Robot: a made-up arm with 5 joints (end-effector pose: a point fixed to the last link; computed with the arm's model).
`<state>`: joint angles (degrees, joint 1 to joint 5).
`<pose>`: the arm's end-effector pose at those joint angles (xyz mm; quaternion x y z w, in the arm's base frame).
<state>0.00 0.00 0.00 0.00 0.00</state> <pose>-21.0 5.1 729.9 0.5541 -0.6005 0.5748 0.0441</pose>
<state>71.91 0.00 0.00 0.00 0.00</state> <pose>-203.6 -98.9 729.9 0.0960 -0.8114 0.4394 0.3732</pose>
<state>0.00 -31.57 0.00 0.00 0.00</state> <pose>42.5 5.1 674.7 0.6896 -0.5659 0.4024 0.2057</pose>
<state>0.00 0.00 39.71 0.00 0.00</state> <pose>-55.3 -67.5 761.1 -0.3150 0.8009 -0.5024 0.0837</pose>
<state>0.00 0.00 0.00 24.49 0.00</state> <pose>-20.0 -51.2 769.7 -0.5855 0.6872 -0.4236 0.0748</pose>
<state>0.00 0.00 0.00 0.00 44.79</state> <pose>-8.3 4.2 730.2 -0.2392 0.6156 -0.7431 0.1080</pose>
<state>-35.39 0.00 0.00 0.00 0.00</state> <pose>-8.3 113.1 729.9 -0.7104 0.4037 -0.5610 0.1327</pose>
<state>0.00 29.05 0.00 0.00 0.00</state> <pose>-97.2 5.1 744.3 -0.3922 0.5924 -0.6954 0.1080</pose>
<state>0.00 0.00 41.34 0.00 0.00</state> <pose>-57.5 -70.4 761.4 -0.3042 0.8072 -0.4980 0.0888</pose>
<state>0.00 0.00 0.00 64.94 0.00</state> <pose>-6.8 -162.5 776.1 -0.5787 0.7606 -0.1352 0.2612</pose>
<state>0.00 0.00 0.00 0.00 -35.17</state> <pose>-29.0 3.8 736.0 0.7448 -0.5246 0.3801 0.1600</pose>
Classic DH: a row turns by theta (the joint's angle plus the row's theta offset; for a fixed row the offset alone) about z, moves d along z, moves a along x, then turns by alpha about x. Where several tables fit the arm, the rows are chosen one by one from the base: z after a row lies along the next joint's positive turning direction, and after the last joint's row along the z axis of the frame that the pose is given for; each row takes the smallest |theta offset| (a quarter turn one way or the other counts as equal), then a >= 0, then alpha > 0; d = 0 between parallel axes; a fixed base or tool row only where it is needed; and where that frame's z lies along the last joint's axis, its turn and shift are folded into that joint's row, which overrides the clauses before.
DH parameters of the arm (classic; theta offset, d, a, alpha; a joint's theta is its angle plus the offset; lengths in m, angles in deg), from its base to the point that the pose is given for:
base (fixed): -23.24 0 -0.2002 180
joint 1: -23.24 -0.59 0.097 -90
joint 2: 49.89 0.1533 0.0311 57.43
joint 3: 58.63 0.0403 0.0324 61.24
joint 4: -31.21 0.0289 0.0907 -102.62
joint 5: -17.77 -0.1424 -0.0165 39.9
tool (fixed): 41.77 -0.0041 0 0

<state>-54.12 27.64 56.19 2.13 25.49</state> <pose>-20.8 -6.7 746.3 -0.2426 0.7590 -0.2814 0.5346</pose>
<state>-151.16 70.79 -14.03 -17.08 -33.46</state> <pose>-202.3 123.1 668.7 -0.5551 -0.1801 -0.2335 0.7777</pose>
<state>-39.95 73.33 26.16 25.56 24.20</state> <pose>-118.2 -111.3 674.4 -0.0999 0.5381 -0.2481 0.7993</pose>
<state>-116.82 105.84 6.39 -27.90 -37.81</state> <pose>-144.8 91.7 629.8 -0.4718 0.2860 -0.2493 0.7959</pose>
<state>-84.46 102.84 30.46 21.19 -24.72</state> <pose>-8.5 -24.0 562.9 -0.3076 0.1705 -0.0209 0.9359</pose>
